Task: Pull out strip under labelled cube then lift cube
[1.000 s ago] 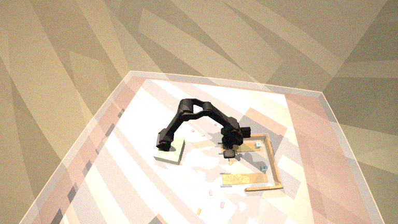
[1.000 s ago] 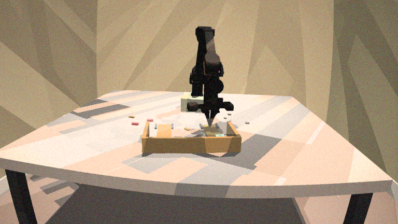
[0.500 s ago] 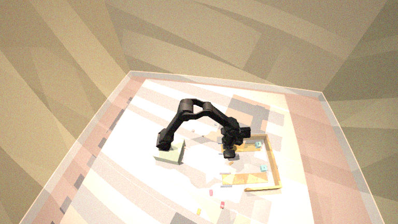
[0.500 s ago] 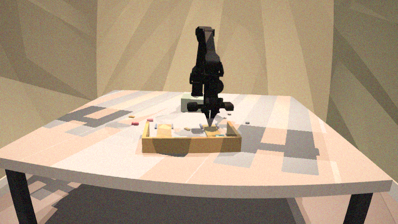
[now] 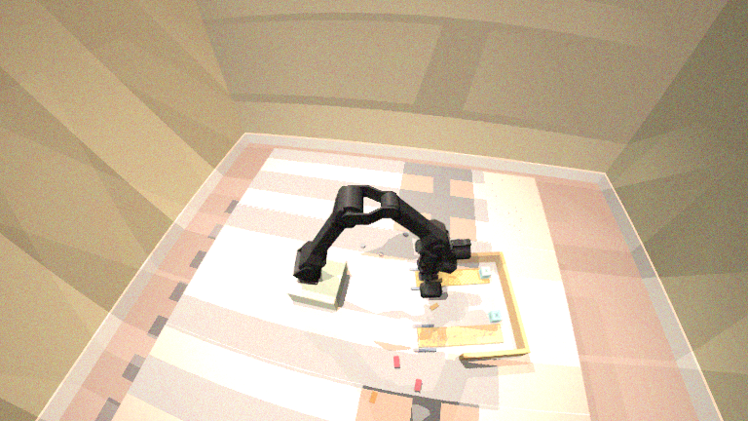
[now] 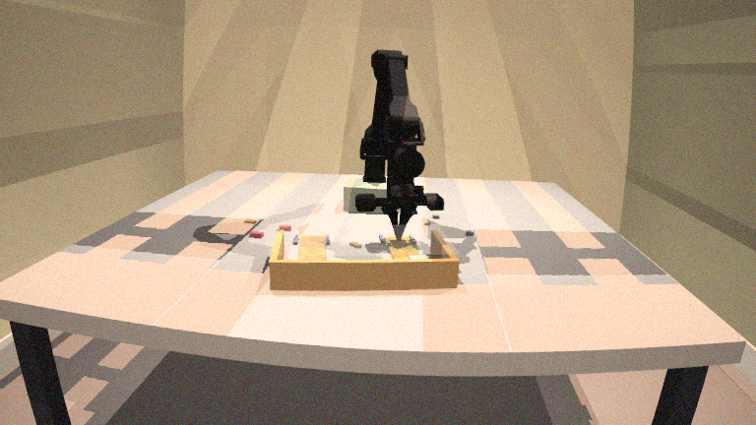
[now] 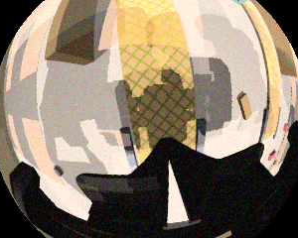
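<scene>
Right now the yellow strip is 10 cm ahead of my gripper tip and 1 cm to the left of it. Also, from my gripper tip: orange strip (11 cm ahead, 18 cm to the right).
</scene>
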